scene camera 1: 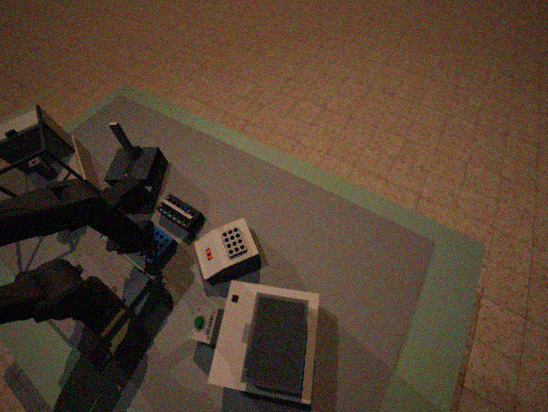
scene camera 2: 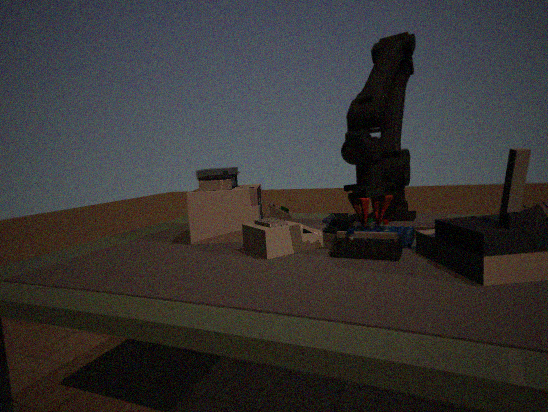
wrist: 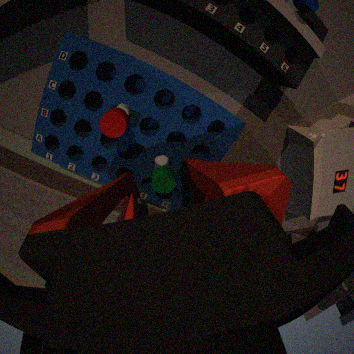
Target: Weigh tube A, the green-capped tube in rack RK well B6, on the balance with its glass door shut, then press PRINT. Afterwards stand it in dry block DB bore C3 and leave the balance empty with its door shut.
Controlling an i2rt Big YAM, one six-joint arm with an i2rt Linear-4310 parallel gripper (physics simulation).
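Frame: origin at the arm's base, x left, y ahead, z down, level; metres.
Where they show: gripper, between the fingertips: (scene camera 1: pixel 149 248) (scene camera 2: pixel 370 225) (wrist: pixel 158 173); arm's base, origin of its link: (scene camera 1: pixel 96 302) (scene camera 2: pixel 392 218).
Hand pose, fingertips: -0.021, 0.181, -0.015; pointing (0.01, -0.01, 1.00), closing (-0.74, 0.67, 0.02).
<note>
Each offset is from my fingertips to the centre of the thing, as dx, dy, dz. "*": to the spot under its first point.
The blue rack RK @[+0.028, +0.015, +0.020] (scene camera 1: pixel 164 250) (scene camera 2: pixel 407 237) (wrist: pixel 75 109) is below the gripper. The green-capped tube A @[+0.000, +0.005, +0.004] (wrist: pixel 163 181) stands in it; shadow and the fingers hide its well. My gripper (scene camera 2: pixel 374 220) (wrist: pixel 158 173) is open, with its red fingers partly apart and nothing held. In the wrist view its fingertips lie to either side of the green cap. The fingers are hidden in scene camera 1. The pale dry block DB @[-0.180, +0.115, +0.000] (scene camera 1: pixel 217 245) (scene camera 2: pixel 277 240) (wrist: pixel 327 150) has a red 37 display and a grid of bores. I cannot clearly make out the balance or its door.
A red-capped tube @[+0.038, +0.024, +0.004] (wrist: pixel 113 123) stands in the same rack. A black numbered rack @[* +0.008, +0.098, +0.020] (wrist: pixel 220 37) with a blue cap stands beside it. A dark box @[+0.219, +0.133, -0.016] (scene camera 1: pixel 135 165) (scene camera 2: pixel 460 235) with an upright post stands nearby. A large pale box @[-0.350, -0.007, -0.060] (scene camera 1: pixel 225 360) (scene camera 2: pixel 215 215) stands beyond the dry block.
</note>
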